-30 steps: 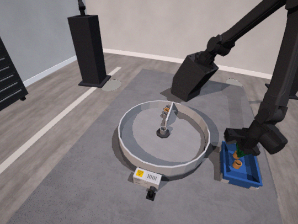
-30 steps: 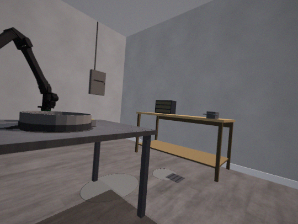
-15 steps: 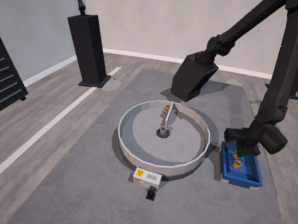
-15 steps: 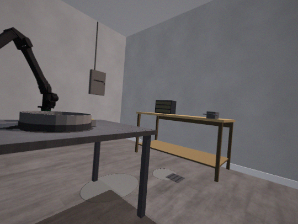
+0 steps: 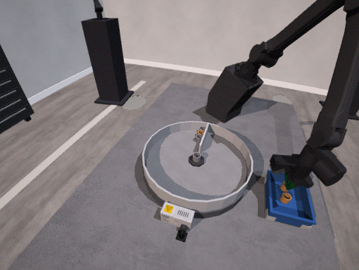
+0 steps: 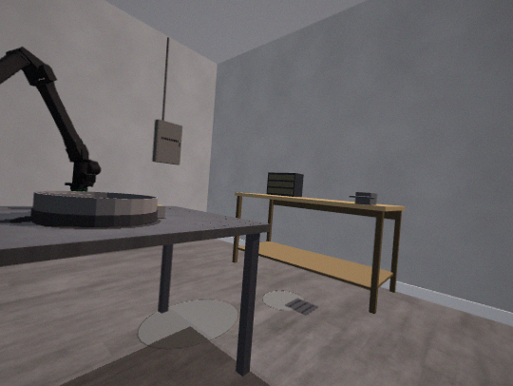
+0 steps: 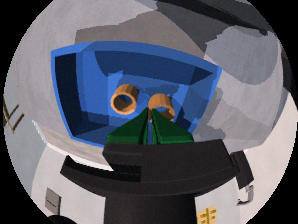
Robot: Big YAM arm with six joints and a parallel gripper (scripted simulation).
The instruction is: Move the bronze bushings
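Now: hand 4 cm short of the blue crate, 2 cm above it and 1 cm to the left of it. Also, from my hand: round turntable 36 cm to the right, 6 cm behind, 1 cm above.
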